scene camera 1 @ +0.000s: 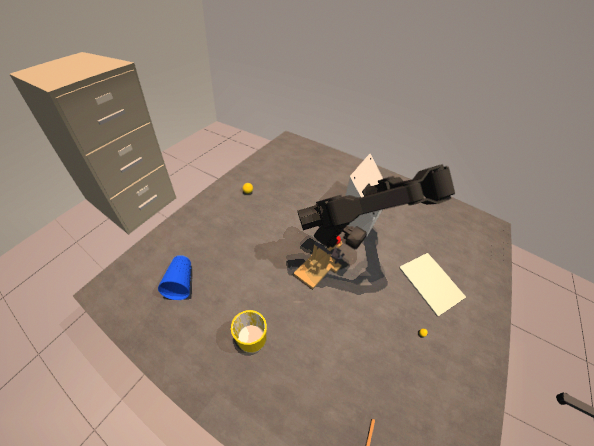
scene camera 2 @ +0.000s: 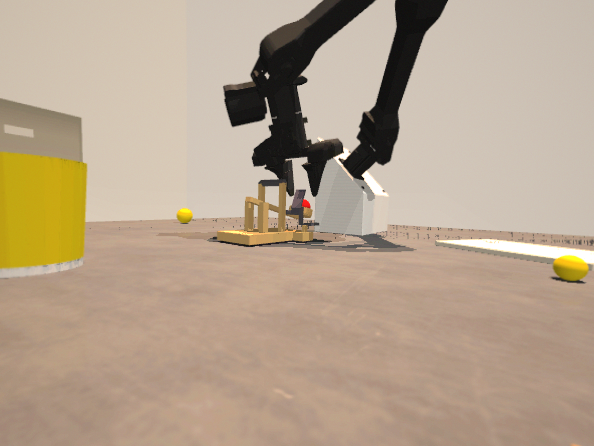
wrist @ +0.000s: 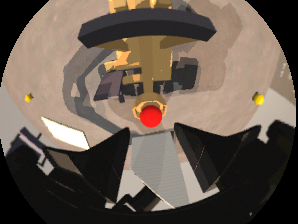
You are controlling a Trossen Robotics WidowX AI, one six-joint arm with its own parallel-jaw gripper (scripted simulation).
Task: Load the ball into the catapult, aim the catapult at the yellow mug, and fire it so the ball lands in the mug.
Labels:
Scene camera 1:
my gripper: 337, 235
yellow mug: 248, 328
wooden catapult: 312, 271
blue cup: 175, 284
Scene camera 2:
my gripper: 303, 196
wooden catapult: 249, 237
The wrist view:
my gripper: 152, 128

